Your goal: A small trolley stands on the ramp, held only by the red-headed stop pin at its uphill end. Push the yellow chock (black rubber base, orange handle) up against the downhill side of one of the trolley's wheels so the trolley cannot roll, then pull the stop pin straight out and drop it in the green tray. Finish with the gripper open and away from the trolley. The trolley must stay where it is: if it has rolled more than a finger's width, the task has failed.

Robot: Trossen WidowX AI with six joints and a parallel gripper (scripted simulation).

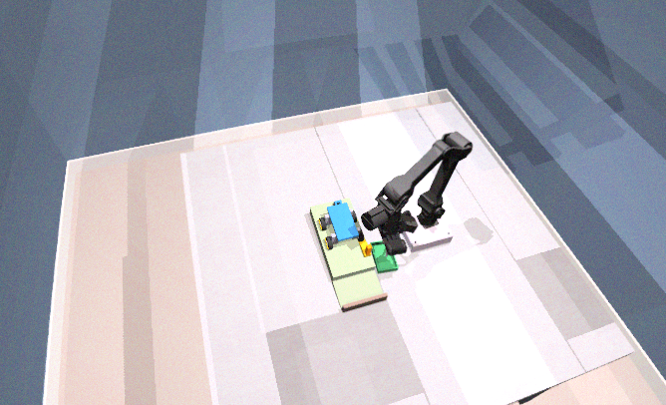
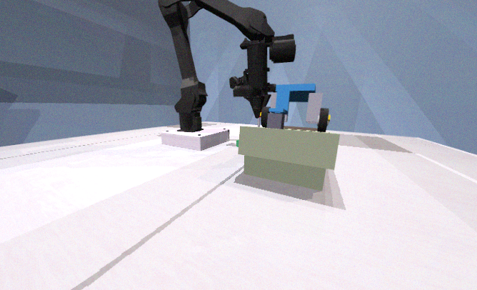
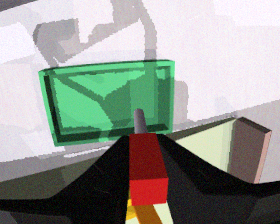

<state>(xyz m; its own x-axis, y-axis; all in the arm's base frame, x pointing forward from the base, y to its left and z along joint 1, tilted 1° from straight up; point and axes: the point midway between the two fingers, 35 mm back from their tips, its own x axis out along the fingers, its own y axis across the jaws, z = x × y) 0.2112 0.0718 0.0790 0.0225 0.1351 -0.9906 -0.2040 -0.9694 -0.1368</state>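
The green tray lies 100 mm below my gripper tip and 10 mm to the right of it. Also, from my gripper tip: yellow chock 70 mm ahead, 30 mm to the right; blue trolley 120 mm to the right, 120 mm ahead, 20 mm above; red-headed stop pin right at my gripper tip.
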